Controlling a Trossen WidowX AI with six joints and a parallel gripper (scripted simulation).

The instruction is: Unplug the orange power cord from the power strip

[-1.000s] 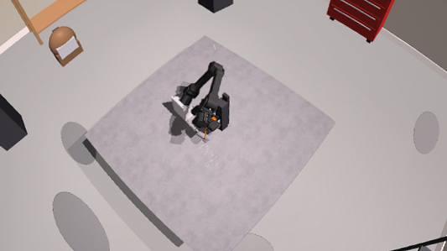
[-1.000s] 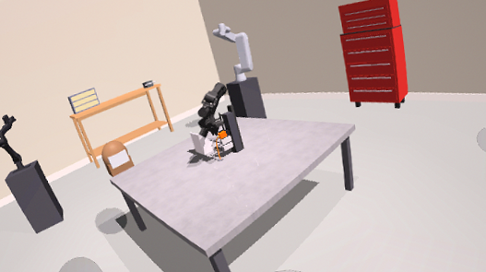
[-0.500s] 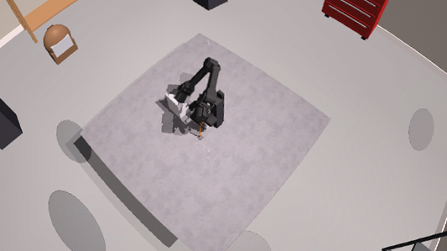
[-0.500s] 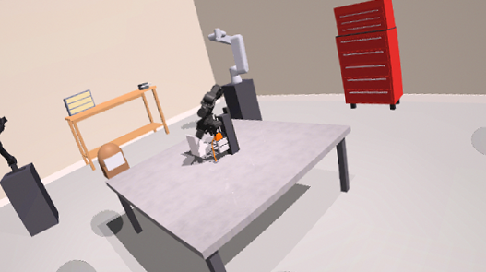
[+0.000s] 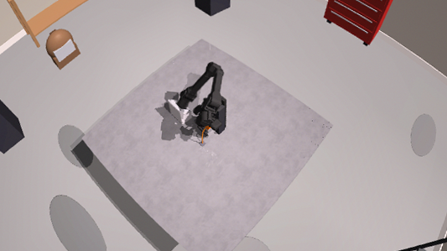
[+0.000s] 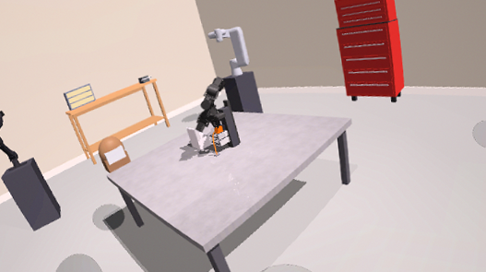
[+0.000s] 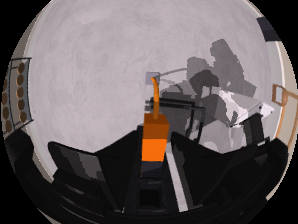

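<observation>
The orange plug is 3 cm to the left of my gripper tip, 1 cm below it and 1 cm behind it.
</observation>
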